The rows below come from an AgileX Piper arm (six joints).
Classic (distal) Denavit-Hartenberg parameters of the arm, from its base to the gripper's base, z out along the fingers. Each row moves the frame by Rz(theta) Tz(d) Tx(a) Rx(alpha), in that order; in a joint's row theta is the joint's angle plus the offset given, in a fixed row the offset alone. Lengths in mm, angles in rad.
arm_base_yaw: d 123  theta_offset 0  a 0  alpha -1.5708
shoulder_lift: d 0  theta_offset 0.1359  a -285  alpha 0
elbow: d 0  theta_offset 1.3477  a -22  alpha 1.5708
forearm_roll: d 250.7  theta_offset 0  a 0  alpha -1.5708
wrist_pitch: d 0  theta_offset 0  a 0  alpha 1.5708
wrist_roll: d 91  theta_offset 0  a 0  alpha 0
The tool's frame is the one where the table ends.
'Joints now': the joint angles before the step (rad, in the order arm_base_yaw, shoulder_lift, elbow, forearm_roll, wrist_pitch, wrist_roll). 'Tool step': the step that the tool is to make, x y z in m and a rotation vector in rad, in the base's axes. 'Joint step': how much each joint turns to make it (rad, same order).
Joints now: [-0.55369 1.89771 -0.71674 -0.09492 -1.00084 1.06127]
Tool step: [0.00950 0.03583 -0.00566 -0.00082 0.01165 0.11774]
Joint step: [0.09854 -0.00042 0.03698 -0.02002 -0.02690 0.00000]
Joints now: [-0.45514 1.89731 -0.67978 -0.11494 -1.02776 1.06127]
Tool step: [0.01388 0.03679 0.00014 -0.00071 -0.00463 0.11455]
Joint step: [0.11426 0.00000 0.00222 0.00000 -0.00684 0.00043]
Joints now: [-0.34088 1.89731 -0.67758 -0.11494 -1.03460 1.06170]
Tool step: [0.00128 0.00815 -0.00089 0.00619 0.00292 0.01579]
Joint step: [0.02634 -0.00076 0.00553 0.01164 -0.00001 0.00001]
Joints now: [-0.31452 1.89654 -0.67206 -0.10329 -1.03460 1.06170]
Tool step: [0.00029 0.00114 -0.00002 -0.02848 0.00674 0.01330]
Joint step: [0.00100 -0.00002 -0.00007 -0.01068 0.00002 -0.02493]
